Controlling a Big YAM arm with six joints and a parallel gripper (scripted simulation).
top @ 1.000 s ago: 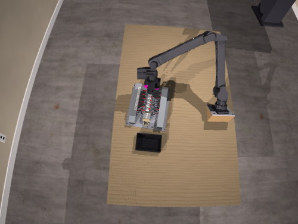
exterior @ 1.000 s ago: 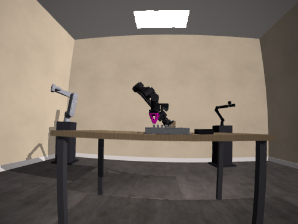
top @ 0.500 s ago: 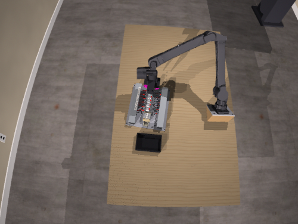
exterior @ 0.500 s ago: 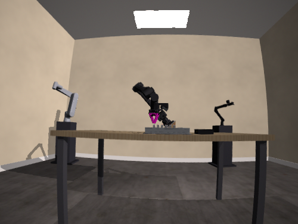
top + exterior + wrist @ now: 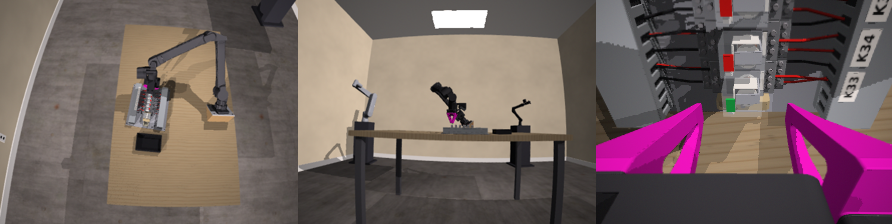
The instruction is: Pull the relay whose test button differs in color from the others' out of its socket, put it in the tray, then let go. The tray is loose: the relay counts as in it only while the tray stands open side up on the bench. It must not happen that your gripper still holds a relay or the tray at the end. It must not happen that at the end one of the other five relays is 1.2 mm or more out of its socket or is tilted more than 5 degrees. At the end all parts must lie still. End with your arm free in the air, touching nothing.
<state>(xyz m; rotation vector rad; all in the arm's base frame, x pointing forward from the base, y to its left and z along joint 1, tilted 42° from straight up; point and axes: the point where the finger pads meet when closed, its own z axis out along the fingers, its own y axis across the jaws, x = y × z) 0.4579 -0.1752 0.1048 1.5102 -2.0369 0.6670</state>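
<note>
Now: the relay 30 mm below my hand. Also, from my hand: black tray (50 mm ahead, 370 mm to the left, 70 mm below).
</note>
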